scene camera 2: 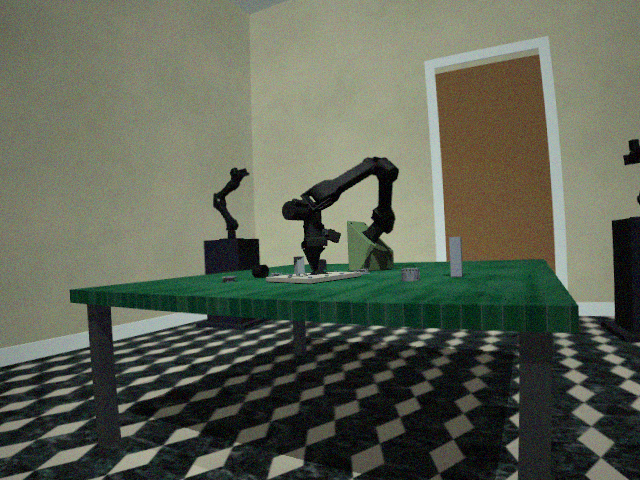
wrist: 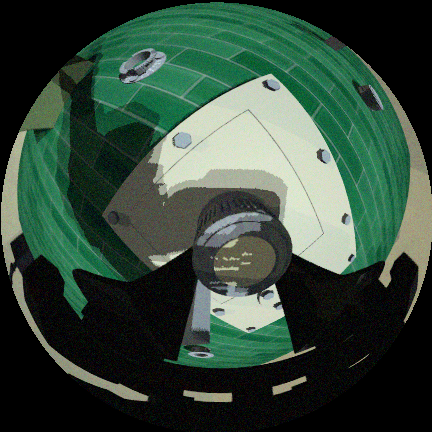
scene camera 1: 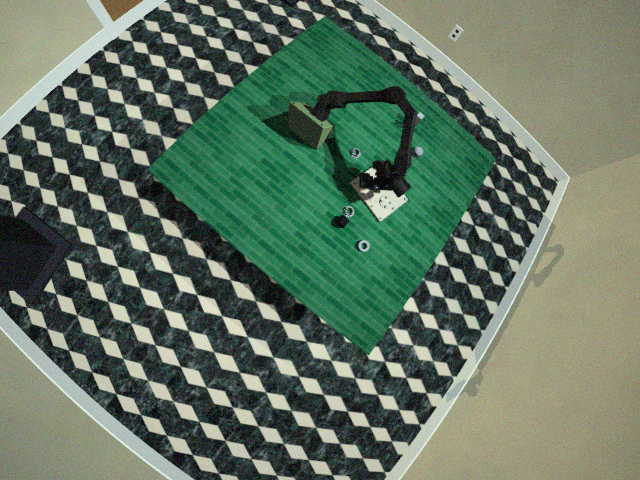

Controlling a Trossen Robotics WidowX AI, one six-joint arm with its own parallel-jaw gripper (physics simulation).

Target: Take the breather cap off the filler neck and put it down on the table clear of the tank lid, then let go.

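Places are measured from the arm's base along level axes (x ahead, y left, z up), in centimetres.
Pixels of known places: gripper, fingertip midpoint: (scene camera 2: 314,270) (wrist: 235,251) (scene camera 1: 374,188); arm's base, link origin: (scene camera 2: 369,236) (scene camera 1: 317,116).
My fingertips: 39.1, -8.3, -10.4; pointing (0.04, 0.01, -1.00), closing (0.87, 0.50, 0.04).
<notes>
For each thing: its middle in the pictures, then the offset to it from my fingertips, as dx, dy, dz.
- breather cap, body centre: (wrist: 240,246) -0.7, +1.2, +1.8
- grey upright block, body centre: (wrist: 188,309) (scene camera 2: 299,265) -0.8, -5.6, +1.7
- black round part, body centre: (scene camera 2: 260,271) (scene camera 1: 342,221) -4.4, -22.3, -0.3
- short grey cylinder, body centre: (scene camera 2: 410,274) (scene camera 1: 417,152) +9.4, +31.6, -0.9
- tall block, body centre: (scene camera 2: 456,256) -0.3, +43.2, +3.0
The breather cap (wrist: 245,257), a dark ribbed cylinder with a grey rim and brownish top, stands over the pale tank lid (scene camera 1: 381,213) (scene camera 2: 310,280) (wrist: 280,135). My gripper (wrist: 235,251) (scene camera 2: 314,268) points down over the lid, with one black finger against each side of the cap, shut on it. The cap hides the filler neck below it. In the scene camera 1 view the arm covers the cap and the fingertips. Bolt heads stand around the edge of the lid.
A grey upright block (scene camera 2: 298,265) (wrist: 201,310) stands close beside the gripper. Grey rings (scene camera 1: 354,152) (scene camera 1: 348,211) (scene camera 1: 363,245) and a black round part (scene camera 1: 340,221) (scene camera 2: 260,271) lie around the lid. A short grey cylinder (scene camera 1: 418,150) (scene camera 2: 410,274) and a tall block (scene camera 2: 455,256) stand farther off.
</notes>
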